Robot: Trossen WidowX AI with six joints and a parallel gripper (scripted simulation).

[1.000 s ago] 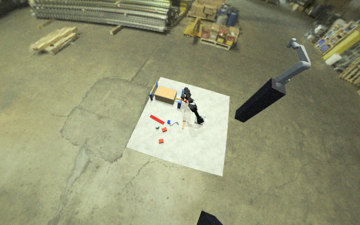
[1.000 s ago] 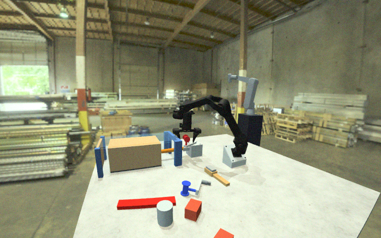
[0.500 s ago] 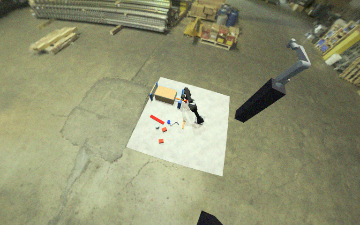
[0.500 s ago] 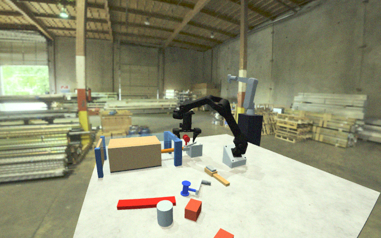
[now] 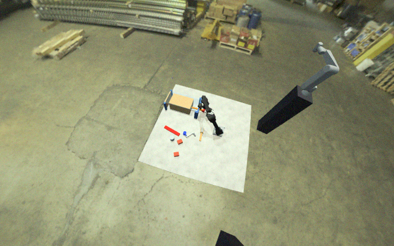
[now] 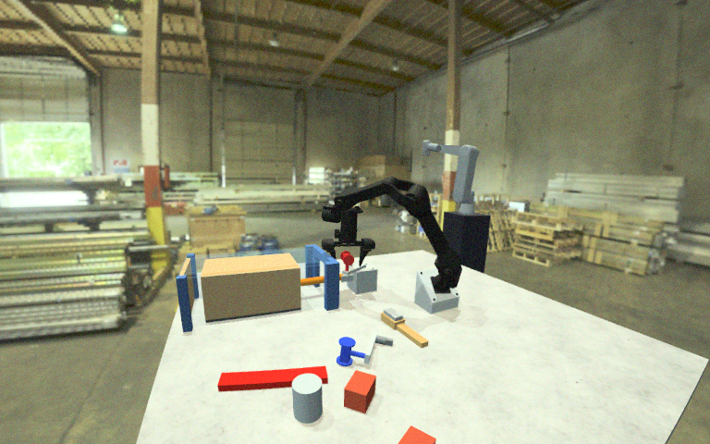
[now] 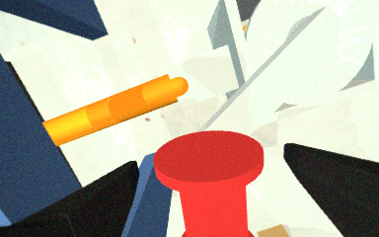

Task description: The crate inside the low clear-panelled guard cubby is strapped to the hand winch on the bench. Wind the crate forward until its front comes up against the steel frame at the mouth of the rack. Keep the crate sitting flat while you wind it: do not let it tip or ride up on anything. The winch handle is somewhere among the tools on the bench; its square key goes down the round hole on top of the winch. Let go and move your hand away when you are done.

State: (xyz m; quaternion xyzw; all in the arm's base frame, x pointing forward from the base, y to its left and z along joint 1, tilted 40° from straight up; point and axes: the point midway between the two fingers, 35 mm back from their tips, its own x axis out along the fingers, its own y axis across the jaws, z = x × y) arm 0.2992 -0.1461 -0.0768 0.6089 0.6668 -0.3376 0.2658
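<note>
Now: the red knob 20 mm above my gripper tip. The rest, counted from my gripper tip: red-knobbed winch handle (30 mm behind, 20 mm to the right, 10 mm below); then blue frame (80 mm ahead, 30 mm to the right, 10 mm below); then grey winch (90 mm behind, 70 mm to the right, 80 mm below).
</note>
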